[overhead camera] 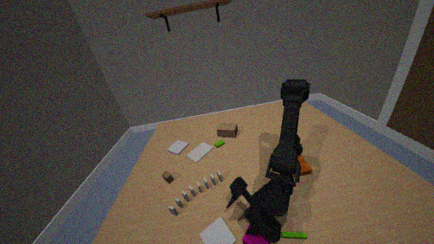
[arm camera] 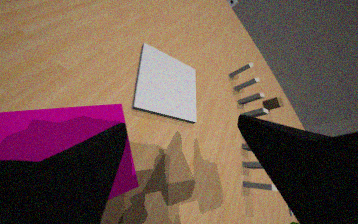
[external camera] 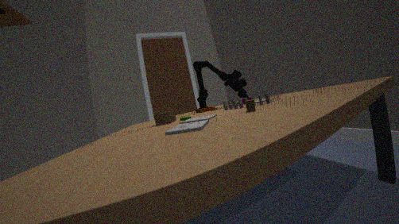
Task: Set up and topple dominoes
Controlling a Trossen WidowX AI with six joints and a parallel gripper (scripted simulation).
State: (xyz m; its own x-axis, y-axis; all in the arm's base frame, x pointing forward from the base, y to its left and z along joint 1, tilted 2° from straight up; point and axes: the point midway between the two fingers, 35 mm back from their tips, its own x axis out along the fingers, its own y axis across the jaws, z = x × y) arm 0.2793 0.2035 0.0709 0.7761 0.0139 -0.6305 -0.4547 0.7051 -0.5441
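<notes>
Now: the magenta block 50 mm behind my gripper tip, 40 mm to the left of it and 50 mm below it. The rest, counted from my gripper tip: brown cube 290 mm ahead, 270 mm to the right, 40 mm below; then white flat tile 70 mm ahead, 10 mm to the left, 60 mm below; then green bar 170 mm behind, 60 mm to the left, 60 mm below.
</notes>
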